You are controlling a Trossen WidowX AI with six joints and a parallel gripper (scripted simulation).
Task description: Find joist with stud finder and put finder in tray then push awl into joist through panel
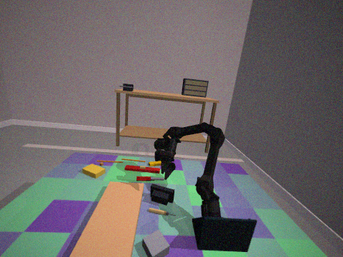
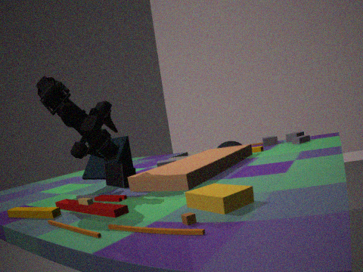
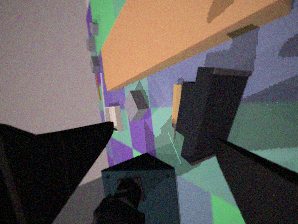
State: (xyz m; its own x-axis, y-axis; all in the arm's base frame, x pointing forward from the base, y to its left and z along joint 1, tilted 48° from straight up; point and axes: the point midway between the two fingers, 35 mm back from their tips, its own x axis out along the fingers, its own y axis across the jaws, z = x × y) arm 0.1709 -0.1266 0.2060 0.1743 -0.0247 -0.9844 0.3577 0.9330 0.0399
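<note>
My gripper tip is now 5 cm to the right of the stud finder and 10 cm above it. The rest, counted from my gripper tip: yellow block 40 cm ahead, 22 cm to the right, 11 cm below; awl 1 cm behind, 10 cm to the left, 12 cm below.
</note>
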